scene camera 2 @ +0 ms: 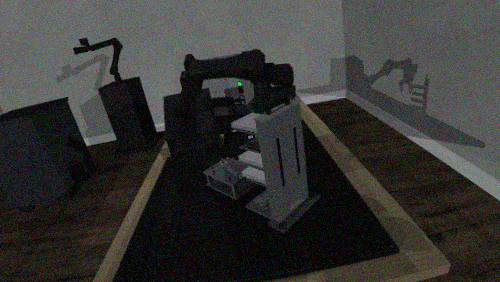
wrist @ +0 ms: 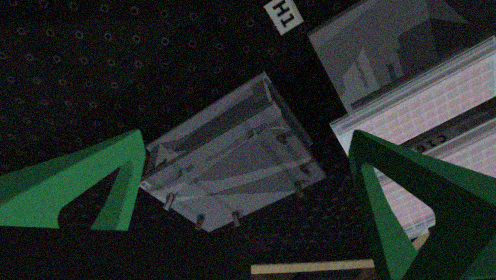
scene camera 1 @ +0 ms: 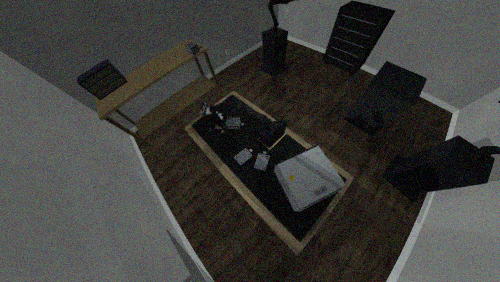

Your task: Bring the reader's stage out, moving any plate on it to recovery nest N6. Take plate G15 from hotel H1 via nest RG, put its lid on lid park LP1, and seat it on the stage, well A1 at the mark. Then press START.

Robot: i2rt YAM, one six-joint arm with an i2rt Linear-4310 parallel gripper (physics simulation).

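Where they show: gripper, fingertip midpoint: (wrist: 247,141) (scene camera 1: 221,125); arm's base, link origin: (scene camera 2: 186,115) (scene camera 1: 272,126).
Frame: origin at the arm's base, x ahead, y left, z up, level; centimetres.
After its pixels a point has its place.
My gripper (wrist: 247,141) @(x 37.9, y -36.9, z 0.5 cm) is open and empty, its green fingers either side of a clear raised nest (wrist: 235,170) @(x 25.3, y -40.0, z -9.8 cm) (scene camera 2: 220,176) @(x 20.8, y -44.2, z -9.8 cm) with small pegs; the nest's name is unreadable. Hotel H1 (scene camera 2: 285,165) @(x 42.4, y -60.1, z 0.4 cm) is a grey tower holding pale plates at several levels, including a top plate (scene camera 2: 246,123) @(x 33.8, y -53.7, z 11.1 cm). In the wrist view, a pinkish lidded plate (wrist: 395,97) @(x 38.6, y -48.3, z -5.6 cm) lies right, beyond the right finger; its dark label is not clearly readable. The H1 tag (wrist: 283,16) @(x 39.3, y -41.7, z -15.8 cm) lies above. The reader (scene camera 1: 310,175) @(x 15.5, y 56.1, z 17.6 cm) is a pale box with a yellow dot; no extended stage is distinguishable. G15, LP1 and N6 cannot be identified.
Two flat grey pads (scene camera 1: 243,156) @(x 39.3, y 0.3, z -14.8 cm) (scene camera 1: 261,161) @(x 28.7, y 16.6, z -14.6 cm) lie between the reader and the hotel end. My dark arm (scene camera 2: 225,65) @(x 29.3, y -39.7, z 25.2 cm) arches behind the hotel. A wooden edge (scene camera 1: 240,187) @(x 60.4, y 22.9, z -17.1 cm) borders the black table top. A wooden bench (scene camera 1: 150,67) and dark cabinets (scene camera 1: 395,82) stand beyond the table.
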